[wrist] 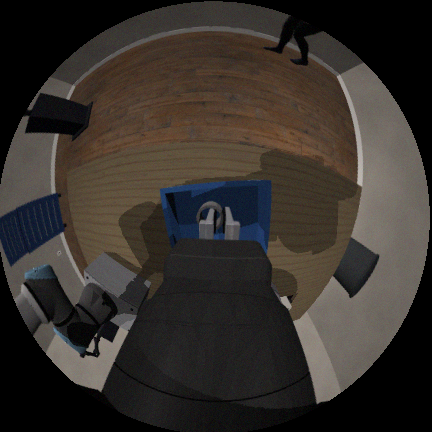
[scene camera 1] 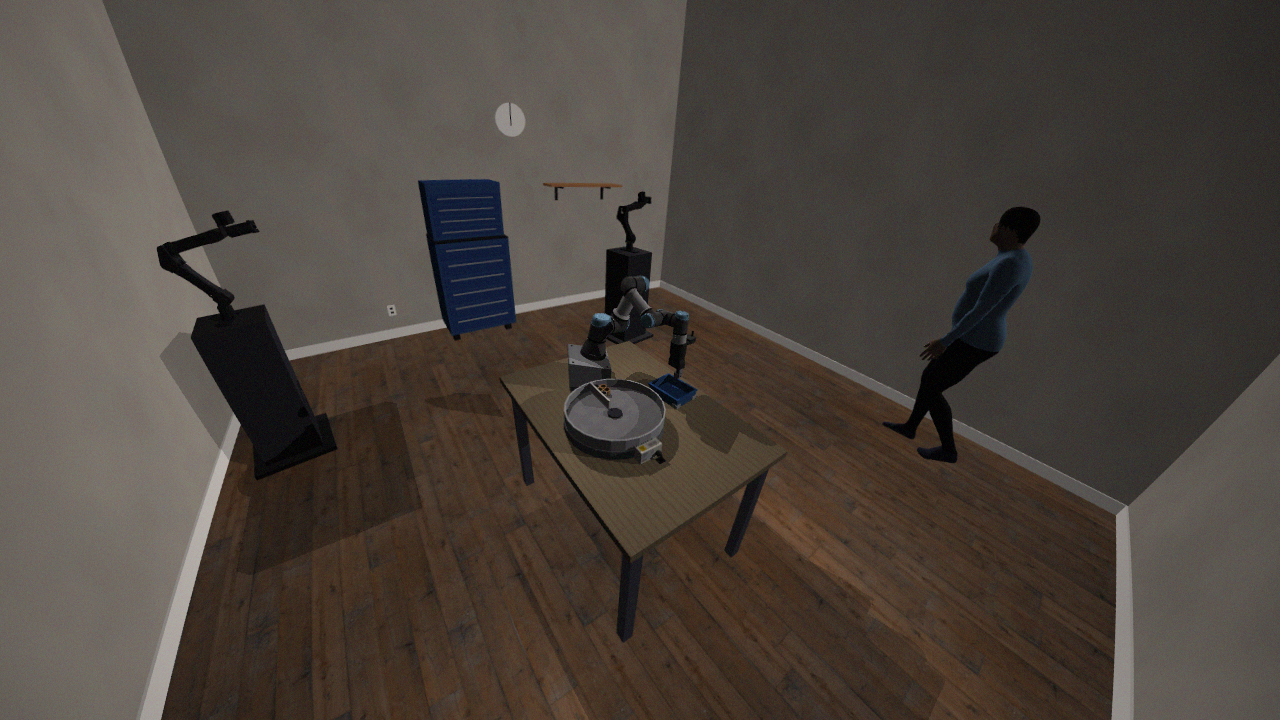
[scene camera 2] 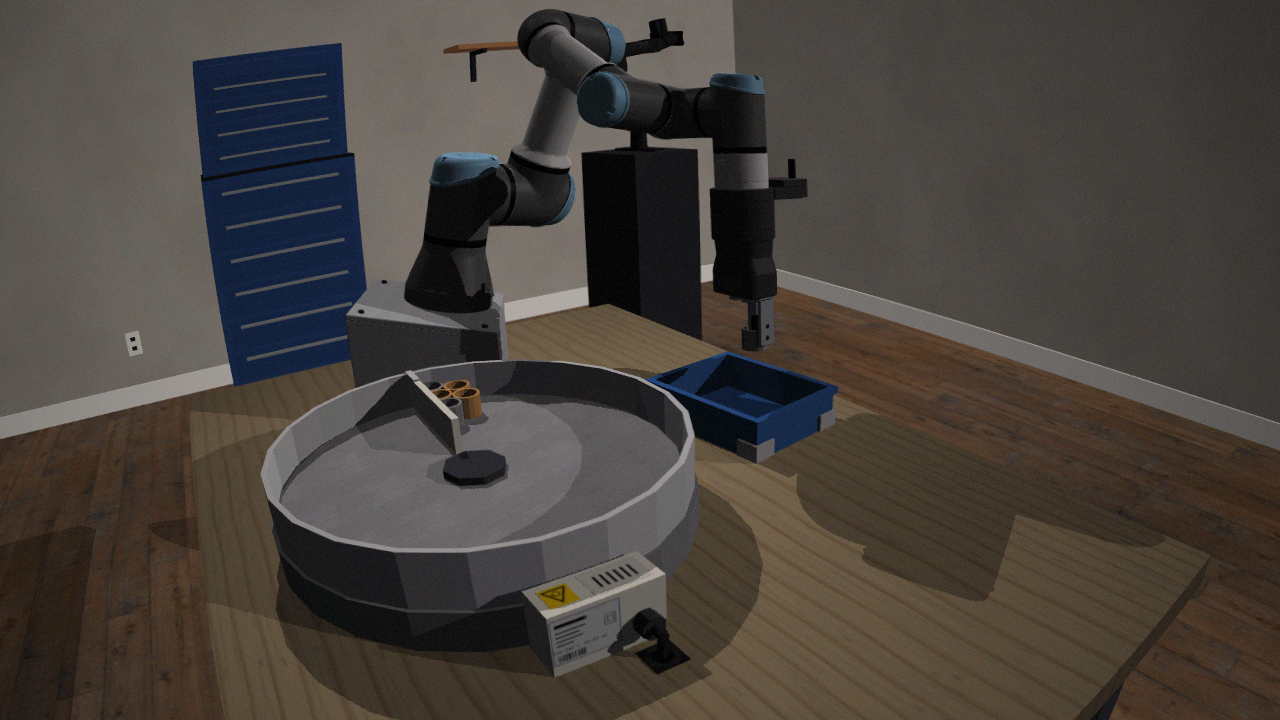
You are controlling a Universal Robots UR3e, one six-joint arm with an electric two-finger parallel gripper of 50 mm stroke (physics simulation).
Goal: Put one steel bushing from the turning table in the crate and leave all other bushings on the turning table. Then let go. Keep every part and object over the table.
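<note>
My gripper is shut on a steel bushing, a grey ring whose wall is pinched with one finger inside the bore. It points down above the blue crate, clear of its rim in scene camera 2. No bushing shows on the visible part of the crate's floor. The grey round turning table carries several bushings near its far wall. Copper-coloured bushings and grey ones stand together, partly hidden by the divider.
The arm's grey base block stands behind the turning table. A white labelled box sits at the turning table's near side. Grey brackets hold the crate's corners. A person stands beyond the wooden table.
</note>
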